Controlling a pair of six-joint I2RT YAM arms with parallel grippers.
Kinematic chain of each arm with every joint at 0, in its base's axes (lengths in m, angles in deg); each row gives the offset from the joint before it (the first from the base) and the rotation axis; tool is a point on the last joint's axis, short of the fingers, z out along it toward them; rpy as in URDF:
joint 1: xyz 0 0 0.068 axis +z
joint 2: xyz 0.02 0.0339 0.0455 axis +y
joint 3: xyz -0.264 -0.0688 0 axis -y
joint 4: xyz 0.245 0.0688 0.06 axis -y
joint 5: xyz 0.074 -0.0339 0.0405 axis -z
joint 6: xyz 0.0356 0 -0.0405 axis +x
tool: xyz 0 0 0 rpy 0 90 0
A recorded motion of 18 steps. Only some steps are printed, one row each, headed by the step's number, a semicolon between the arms.
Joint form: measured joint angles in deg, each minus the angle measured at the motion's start. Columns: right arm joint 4, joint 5, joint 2, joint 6, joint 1, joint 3; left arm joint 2, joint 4, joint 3, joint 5, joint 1, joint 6.
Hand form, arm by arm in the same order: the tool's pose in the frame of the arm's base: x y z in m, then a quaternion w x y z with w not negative. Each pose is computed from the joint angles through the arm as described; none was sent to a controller.
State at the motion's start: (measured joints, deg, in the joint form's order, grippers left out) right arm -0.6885 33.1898 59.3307 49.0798 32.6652 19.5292; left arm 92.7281 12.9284 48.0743 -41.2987 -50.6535 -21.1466
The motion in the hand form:
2: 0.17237 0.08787 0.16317 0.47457 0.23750 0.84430 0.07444; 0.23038 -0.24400 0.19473 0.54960 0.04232 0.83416 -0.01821
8: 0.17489 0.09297 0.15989 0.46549 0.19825 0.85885 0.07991; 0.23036 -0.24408 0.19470 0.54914 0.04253 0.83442 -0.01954
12: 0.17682 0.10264 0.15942 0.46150 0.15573 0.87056 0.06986; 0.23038 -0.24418 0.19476 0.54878 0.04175 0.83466 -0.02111
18: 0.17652 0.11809 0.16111 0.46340 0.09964 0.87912 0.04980; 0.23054 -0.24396 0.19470 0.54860 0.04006 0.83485 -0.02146
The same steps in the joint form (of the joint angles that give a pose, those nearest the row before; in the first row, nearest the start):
2: 1.07 -0.81 0.20 -0.55 0.00 0.00; 0.00 0.02 0.00 0.07 0.00 0.00
8: 2.95 -3.63 2.10 -4.17 0.42 0.09; 0.00 0.02 0.00 0.22 0.00 -0.07
12: 3.21 -3.71 4.48 -7.61 2.38 1.36; 0.00 0.00 0.02 0.33 0.00 -0.24
18: 2.73 -1.84 7.08 -11.78 6.12 3.37; 0.00 -0.04 0.02 0.31 0.04 -0.44

